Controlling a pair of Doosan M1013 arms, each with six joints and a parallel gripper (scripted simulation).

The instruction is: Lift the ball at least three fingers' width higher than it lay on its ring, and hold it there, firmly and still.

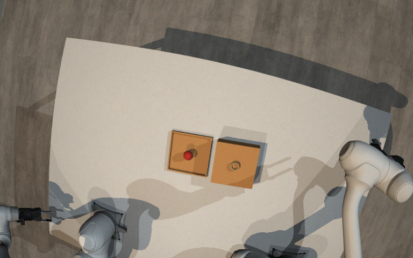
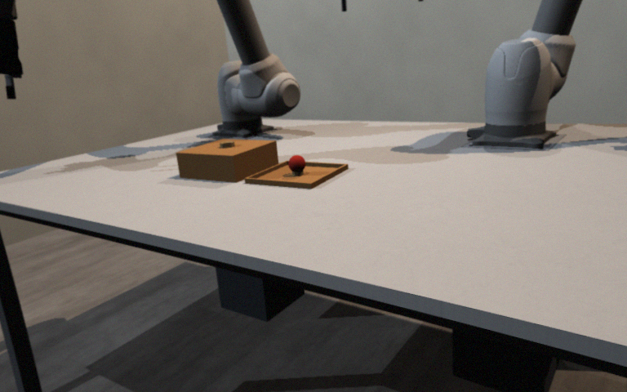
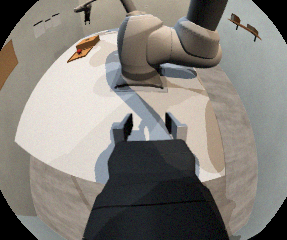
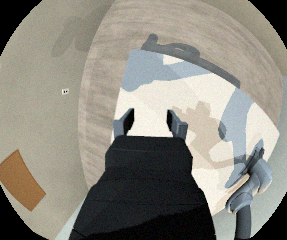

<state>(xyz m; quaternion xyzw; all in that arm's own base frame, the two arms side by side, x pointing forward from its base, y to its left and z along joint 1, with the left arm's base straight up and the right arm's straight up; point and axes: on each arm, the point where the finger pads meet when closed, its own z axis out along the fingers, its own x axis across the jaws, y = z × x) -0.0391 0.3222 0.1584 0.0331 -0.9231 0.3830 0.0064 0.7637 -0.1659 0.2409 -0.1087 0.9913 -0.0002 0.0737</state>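
The red ball lies 79 cm to the left of my right hand, 25 cm behind it and 21 cm below it. The rest, counted from my right hand: shallow orange tray (79 cm to the left, 25 cm behind, 24 cm below); then taller orange box (57 cm to the left, 24 cm behind, 19 cm below).
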